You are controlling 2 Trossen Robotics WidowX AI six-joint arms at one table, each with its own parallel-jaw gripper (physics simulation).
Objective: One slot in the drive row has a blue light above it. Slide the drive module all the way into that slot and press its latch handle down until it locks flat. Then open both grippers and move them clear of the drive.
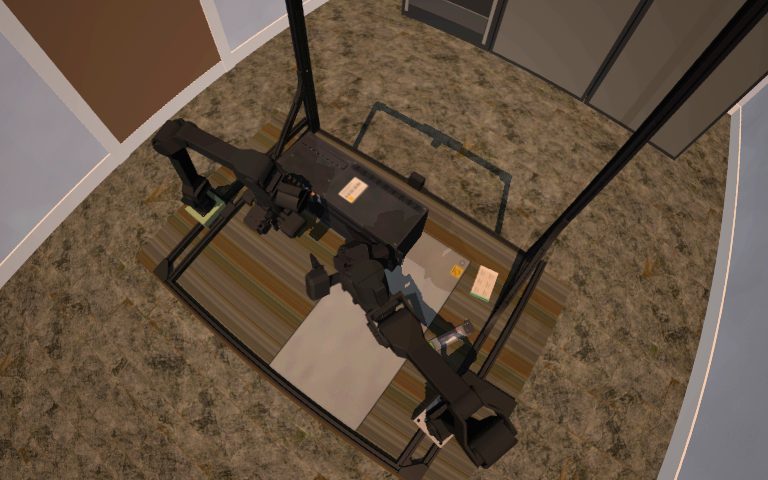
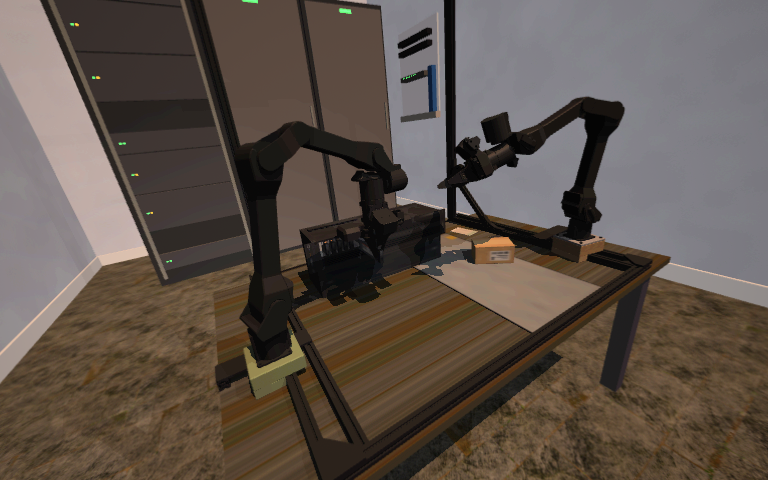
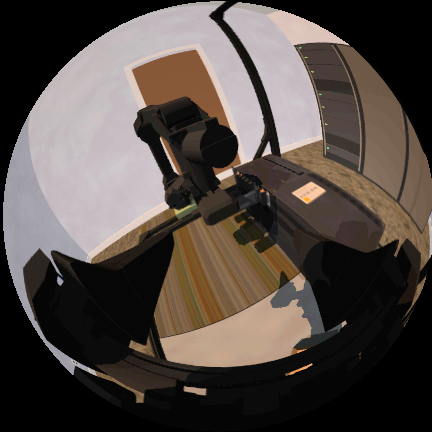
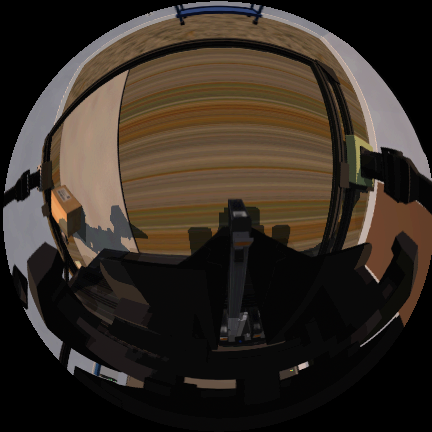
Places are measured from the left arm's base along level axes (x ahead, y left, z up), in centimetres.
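Pixels of known places: left gripper, fingertip midpoint: point(image 1: 328, 247) point(image 2: 442, 185) point(image 3: 235, 236); right gripper, fingertip midpoint: point(image 1: 280, 223) point(image 2: 378, 257) point(image 4: 235, 232); left arm's base, origin of the base link: point(image 1: 441, 420) point(image 2: 578, 236); right arm's base, origin of the base link: point(image 1: 204, 205) point(image 2: 272, 351) point(image 3: 183, 203) point(image 4: 366, 163).
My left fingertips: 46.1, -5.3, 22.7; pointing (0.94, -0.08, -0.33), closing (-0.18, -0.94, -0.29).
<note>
Ahead of a thing's pixels: the offset from my left fingertips to its middle, as dx, dy, dz. Level surfaces: height alone.
The black drive chassis @[+16.1, -18.1, -20.0] point(image 1: 377, 214) point(image 2: 422, 224) point(image 3: 326, 217) stands at the back of the table. My right gripper point(image 1: 308, 204) point(image 2: 360, 248) point(image 4: 235, 232) is at the chassis's slot face. It is shut on the narrow grey drive module @[+21.5, -2.1, -14.0] point(image 4: 238, 261) point(image 3: 252, 198), which has an orange tab. How deep the module sits in its slot is hidden by the fingers. I cannot make out the blue light. My left gripper point(image 2: 445, 183) point(image 3: 235, 236) is open and empty. It hangs high over the grey mat @[dz -28.5] point(image 1: 334, 352) point(image 2: 525, 286), apart from the chassis.
A cardboard box @[-20.9, -5.0, -25.6] point(image 2: 493, 250) point(image 4: 66, 205) sits on the mat near the chassis's right end. A white card @[-28.4, -32.8, -28.7] point(image 1: 485, 283) and a small tube @[-32.0, -14.1, -28.3] point(image 1: 453, 334) lie near the left arm's base. Black frame posts point(image 1: 303, 71) point(image 2: 450, 110) rise at the table's corners.
</note>
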